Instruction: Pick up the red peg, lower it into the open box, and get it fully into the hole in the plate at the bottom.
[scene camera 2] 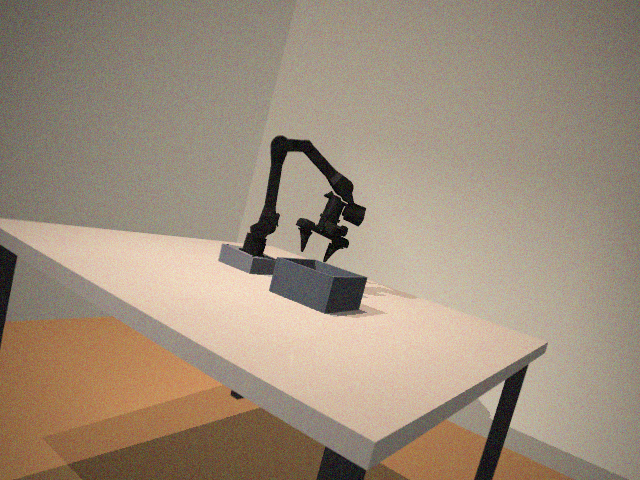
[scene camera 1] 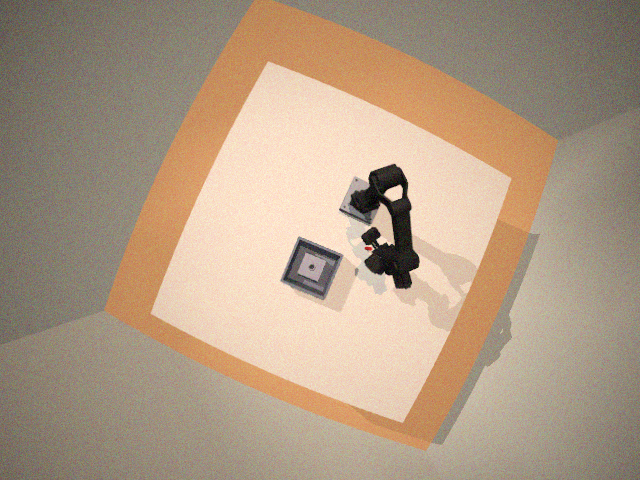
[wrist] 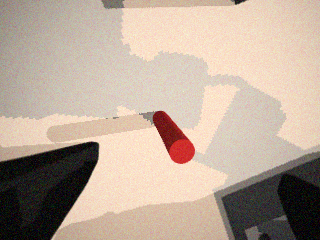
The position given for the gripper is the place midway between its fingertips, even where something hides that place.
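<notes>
The gripper [scene camera 2: 313, 257] is visible, as are the gripper [scene camera 1: 371, 248] in a further view and the gripper [wrist: 187, 166] at the wrist. Also visible: a grey box [scene camera 1: 290, 277] and a red peg [wrist: 181, 150]. Scene camera 2 misses the red peg, hidden by the grey box.
</notes>
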